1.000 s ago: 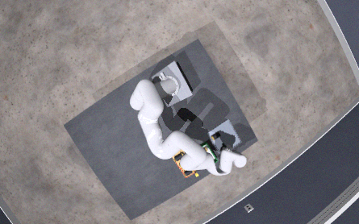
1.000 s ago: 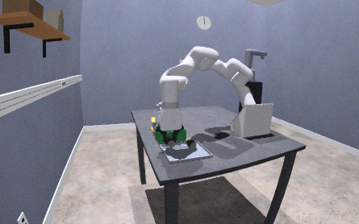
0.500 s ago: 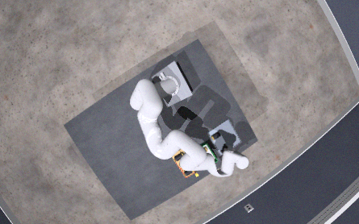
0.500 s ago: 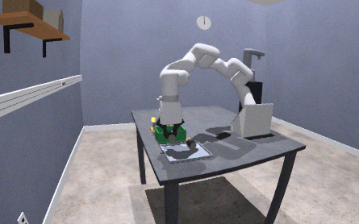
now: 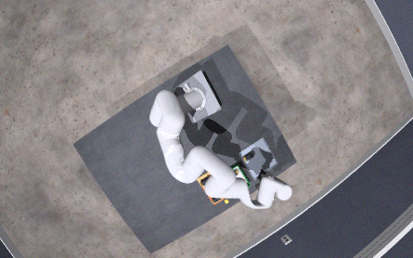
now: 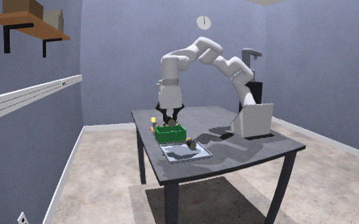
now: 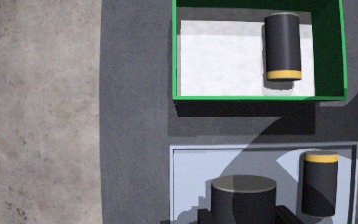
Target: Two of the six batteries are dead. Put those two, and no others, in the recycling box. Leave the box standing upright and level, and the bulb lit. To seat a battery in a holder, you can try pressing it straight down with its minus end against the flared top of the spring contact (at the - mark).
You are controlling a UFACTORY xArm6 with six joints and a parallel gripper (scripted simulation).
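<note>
The green recycling box is 14 cm below my hand, 13 cm to the right of it and 4 cm behind it. Round my hand: grey tray (15 cm below, 6 cm behind, 5 cm to the left).
</note>
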